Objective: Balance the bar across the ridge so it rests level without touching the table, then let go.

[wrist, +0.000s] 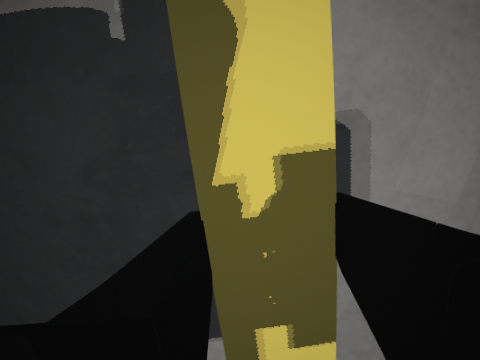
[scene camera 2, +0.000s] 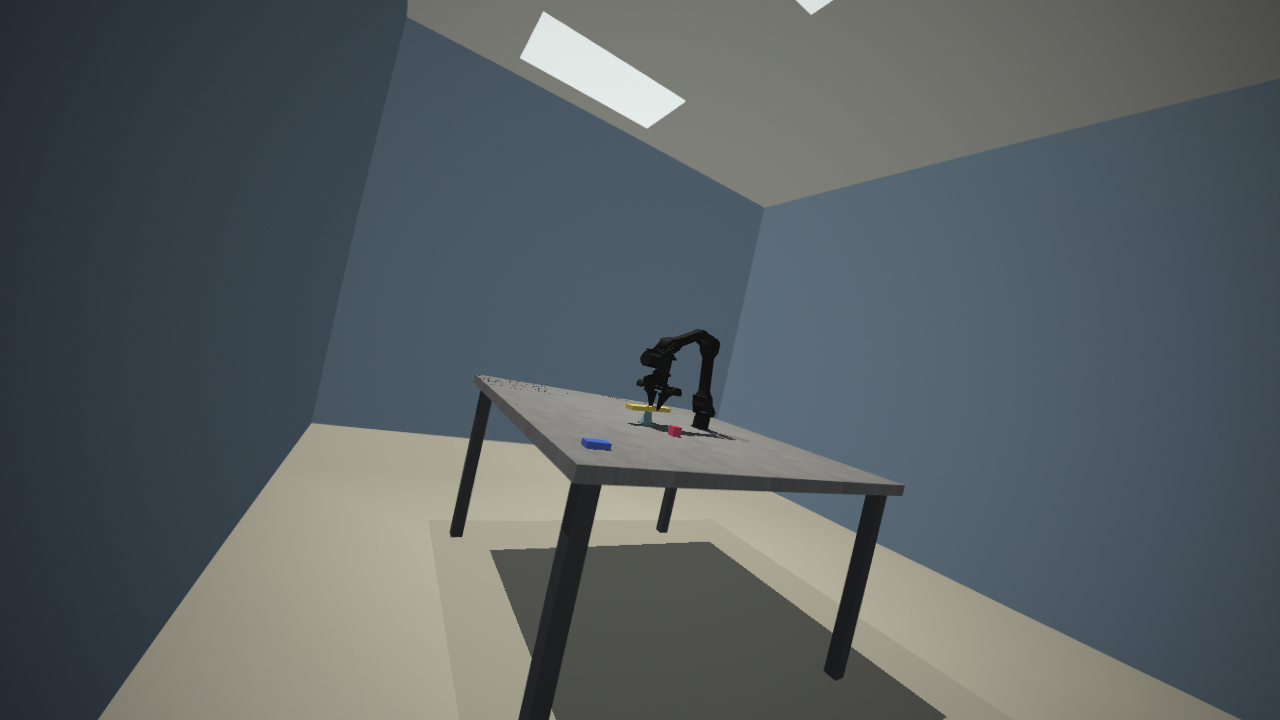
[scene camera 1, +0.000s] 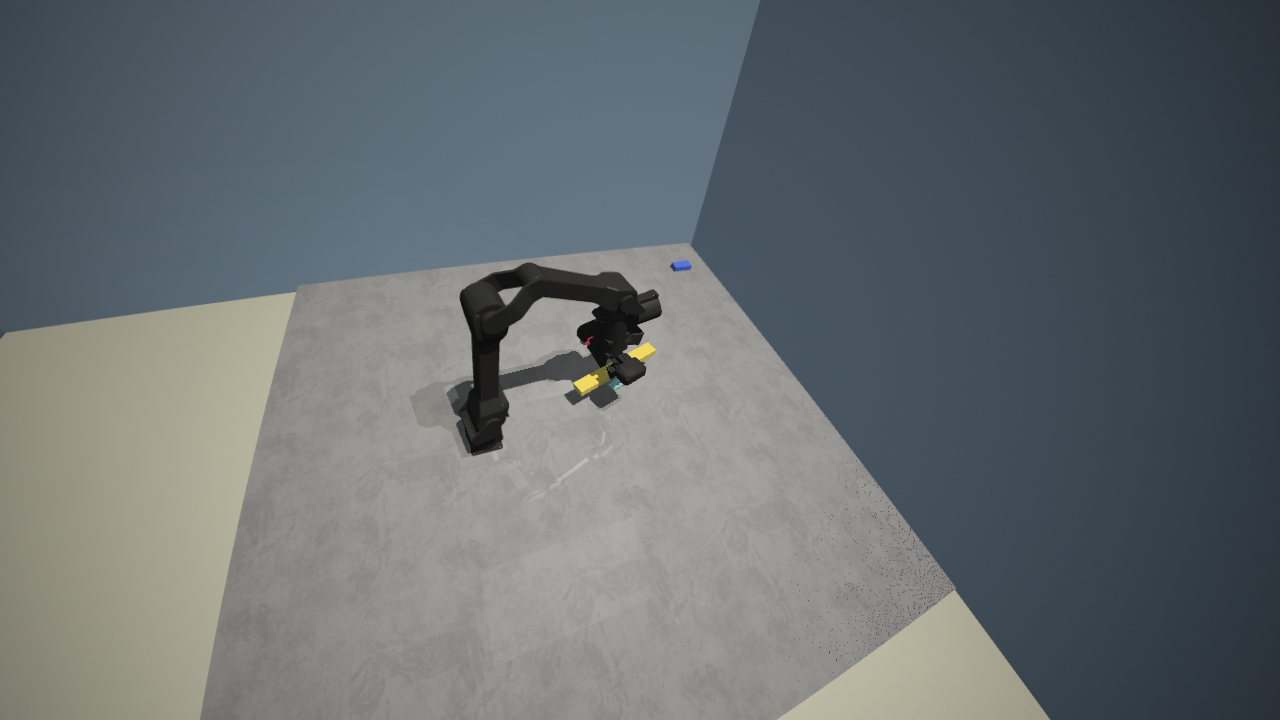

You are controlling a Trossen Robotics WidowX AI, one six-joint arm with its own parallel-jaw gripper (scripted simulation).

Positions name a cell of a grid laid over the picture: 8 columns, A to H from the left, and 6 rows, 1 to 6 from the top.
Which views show my gripper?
The wrist view, scene camera 2 and scene camera 1: all of them.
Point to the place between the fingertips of my gripper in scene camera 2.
At E4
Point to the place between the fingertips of my gripper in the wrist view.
E4
